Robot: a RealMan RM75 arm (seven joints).
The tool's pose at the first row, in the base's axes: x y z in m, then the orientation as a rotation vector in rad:
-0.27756 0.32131 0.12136 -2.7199 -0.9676 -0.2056
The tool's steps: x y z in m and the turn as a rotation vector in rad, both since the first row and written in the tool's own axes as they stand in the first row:
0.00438 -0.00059 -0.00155 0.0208 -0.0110 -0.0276
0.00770 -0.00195 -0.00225 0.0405 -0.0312 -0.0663
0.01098 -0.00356 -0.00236 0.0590 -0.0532 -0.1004
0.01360 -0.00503 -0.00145 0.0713 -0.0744 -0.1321
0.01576 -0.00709 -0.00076 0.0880 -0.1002 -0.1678
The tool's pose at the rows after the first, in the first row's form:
-0.27464 0.32396 0.12389 -2.6929 -1.0051 -0.1848
-0.27298 0.32678 0.12552 -2.6643 -1.0599 -0.1543
-0.27149 0.32993 0.12662 -2.6383 -1.1083 -0.1214
-0.27036 0.33286 0.12658 -2.6178 -1.1539 -0.0923
-0.26997 0.33589 0.12675 -2.5915 -1.2046 -0.0555

